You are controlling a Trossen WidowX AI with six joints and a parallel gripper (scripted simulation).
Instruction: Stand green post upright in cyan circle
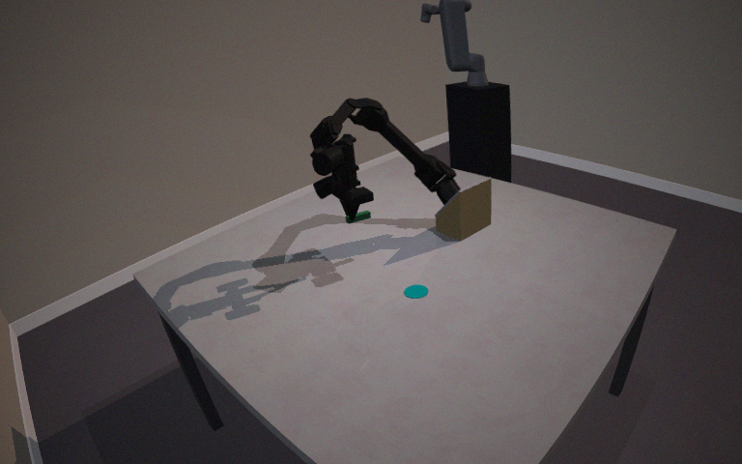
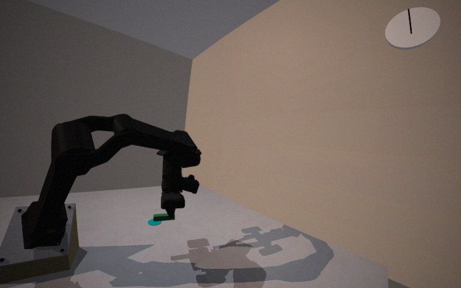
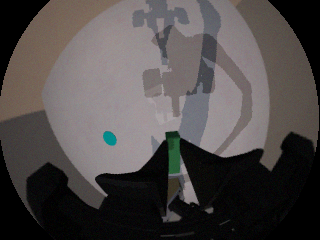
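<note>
Now: gripper tip 2 cm past the green post. Round my gripper tip: cyan circle 22 cm to the left, 14 cm below, 3 cm behind.
</note>
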